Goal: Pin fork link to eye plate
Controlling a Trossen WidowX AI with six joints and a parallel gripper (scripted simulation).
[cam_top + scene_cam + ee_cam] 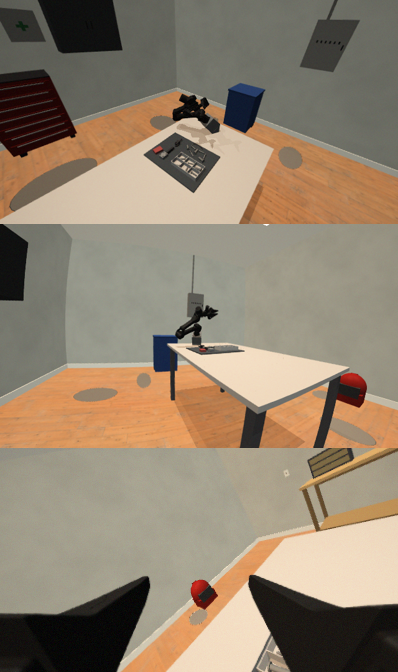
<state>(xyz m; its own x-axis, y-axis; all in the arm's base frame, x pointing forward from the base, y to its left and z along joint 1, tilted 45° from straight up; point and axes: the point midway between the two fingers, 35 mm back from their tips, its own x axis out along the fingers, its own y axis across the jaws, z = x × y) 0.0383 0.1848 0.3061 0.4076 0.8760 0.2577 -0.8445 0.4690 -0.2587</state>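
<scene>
Now: the fork link 3 cm ahead of my hand, 15 cm to the right of it and 35 cm below it. Also, from my hand: eye plate: 11 cm ahead, 15 cm to the right, 35 cm below; white parts box: 16 cm ahead, 5 cm to the left, 35 cm below; dark mat: 10 cm ahead, 5 cm to the right, 37 cm below.
</scene>
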